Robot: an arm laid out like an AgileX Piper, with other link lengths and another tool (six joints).
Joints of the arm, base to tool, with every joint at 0 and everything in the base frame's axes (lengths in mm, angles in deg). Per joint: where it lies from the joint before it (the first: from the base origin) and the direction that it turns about. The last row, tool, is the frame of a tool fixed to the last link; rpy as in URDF.
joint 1: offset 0.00 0.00 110.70 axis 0 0 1
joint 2: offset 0.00 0.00 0.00 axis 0 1 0
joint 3: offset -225.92 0.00 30.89 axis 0 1 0
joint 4: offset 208.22 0.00 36.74 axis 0.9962 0 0.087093
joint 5: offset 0.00 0.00 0.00 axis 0 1 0
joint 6: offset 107.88 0.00 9.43 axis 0.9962 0 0.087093
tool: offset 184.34 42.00 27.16 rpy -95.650 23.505 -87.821
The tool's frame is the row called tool.
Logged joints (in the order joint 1, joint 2, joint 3, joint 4, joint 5, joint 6), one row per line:
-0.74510 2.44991 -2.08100 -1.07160 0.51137 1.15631
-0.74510 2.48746 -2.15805 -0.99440 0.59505 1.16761
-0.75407 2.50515 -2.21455 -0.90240 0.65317 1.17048
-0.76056 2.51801 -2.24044 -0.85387 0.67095 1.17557
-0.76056 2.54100 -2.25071 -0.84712 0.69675 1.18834
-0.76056 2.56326 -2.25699 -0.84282 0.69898 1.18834
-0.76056 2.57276 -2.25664 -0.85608 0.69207 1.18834
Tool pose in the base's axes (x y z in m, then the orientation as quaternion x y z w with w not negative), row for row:
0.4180 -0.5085 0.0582 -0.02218 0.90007 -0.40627 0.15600
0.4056 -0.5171 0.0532 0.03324 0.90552 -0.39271 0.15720
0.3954 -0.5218 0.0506 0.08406 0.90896 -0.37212 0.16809
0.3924 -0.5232 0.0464 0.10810 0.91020 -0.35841 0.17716
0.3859 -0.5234 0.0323 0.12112 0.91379 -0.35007 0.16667
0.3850 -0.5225 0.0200 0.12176 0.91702 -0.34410 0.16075
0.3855 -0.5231 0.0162 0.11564 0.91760 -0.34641 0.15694
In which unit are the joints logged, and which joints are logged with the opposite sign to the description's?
The joints are logged in radians. Opposite sign: none.
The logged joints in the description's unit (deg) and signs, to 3 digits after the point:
-42.691 140.370 -119.233 -61.398 29.299 66.252
-42.691 142.521 -123.647 -56.975 34.094 66.899
-43.205 143.535 -126.884 -51.704 37.424 67.064
-43.577 144.271 -128.368 -48.923 38.443 67.355
-43.577 145.589 -128.956 -48.536 39.921 68.087
-43.577 146.864 -129.316 -48.290 40.049 68.087
-43.577 147.408 -129.296 -49.050 39.653 68.087

